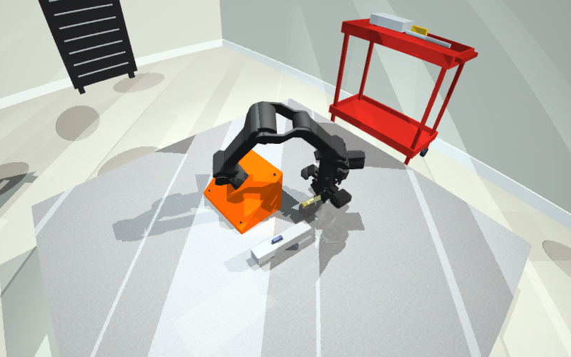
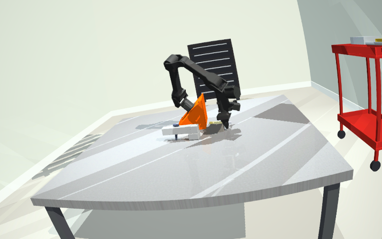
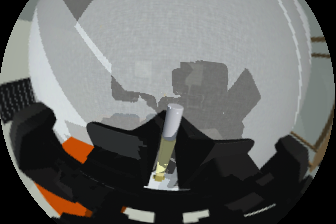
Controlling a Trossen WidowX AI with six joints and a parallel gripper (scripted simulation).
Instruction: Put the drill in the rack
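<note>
My gripper tip is 40 mm to the left of the drill and 40 mm below it. Also, from my gripper tip: blue key (70 mm ahead, 250 mm to the right, 40 mm above); then grey rack (50 mm to the right, 10 mm above); then housing block (70 mm ahead, 220 mm to the right, 40 mm above).
</note>
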